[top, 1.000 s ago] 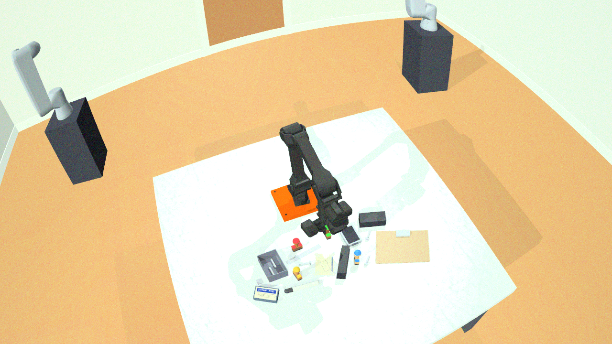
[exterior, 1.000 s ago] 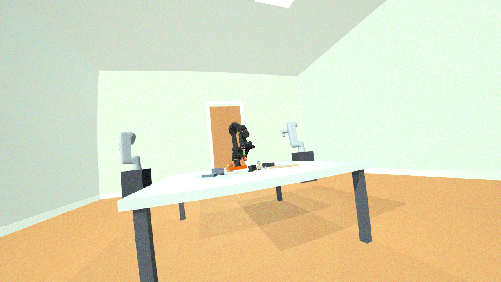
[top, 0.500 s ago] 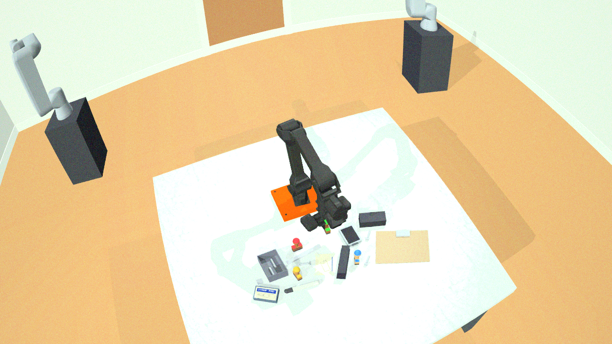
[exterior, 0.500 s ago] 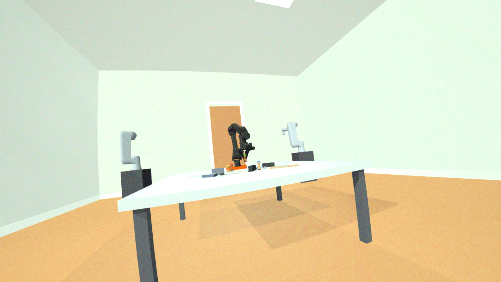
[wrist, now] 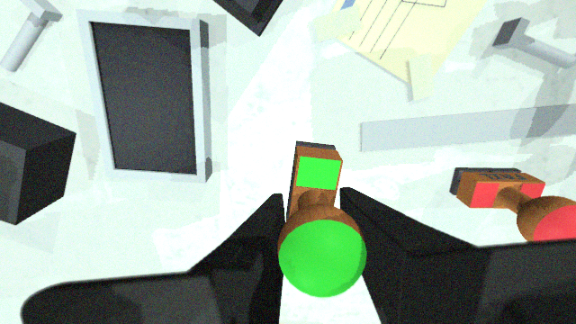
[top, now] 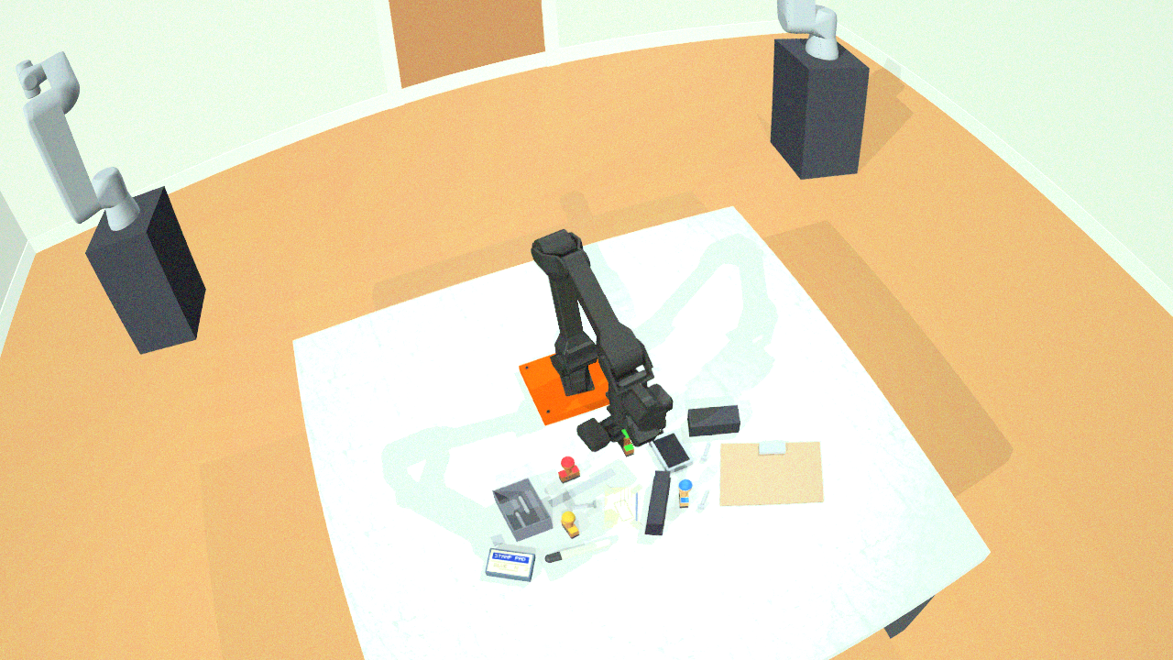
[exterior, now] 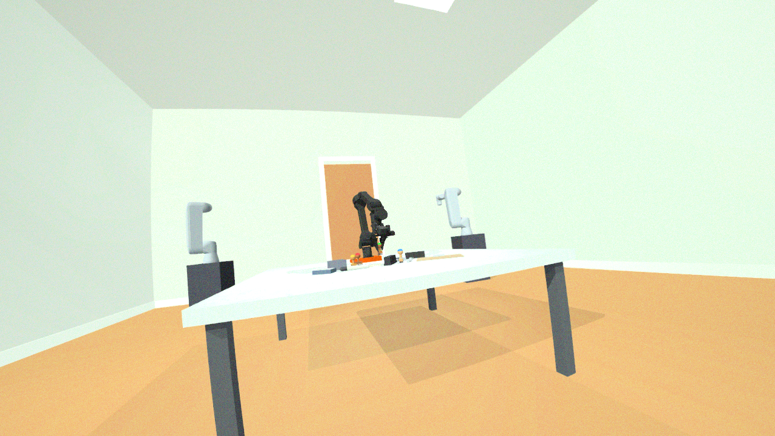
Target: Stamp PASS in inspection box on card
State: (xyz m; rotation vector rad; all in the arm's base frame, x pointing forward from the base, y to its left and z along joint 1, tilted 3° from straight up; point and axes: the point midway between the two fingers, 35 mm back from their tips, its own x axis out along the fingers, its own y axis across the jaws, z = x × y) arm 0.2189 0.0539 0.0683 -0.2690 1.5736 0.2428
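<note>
The ink pad is 10 mm ahead of my gripper tip, 90 mm to the left of it and 60 mm below it. The rest, counted from my gripper tip: red-knobbed stamp (10 mm ahead, 120 mm to the right, 50 mm below); then green-capped wooden stamp (right at my gripper tip); then cream card (110 mm ahead, 40 mm to the right, 70 mm below).
</note>
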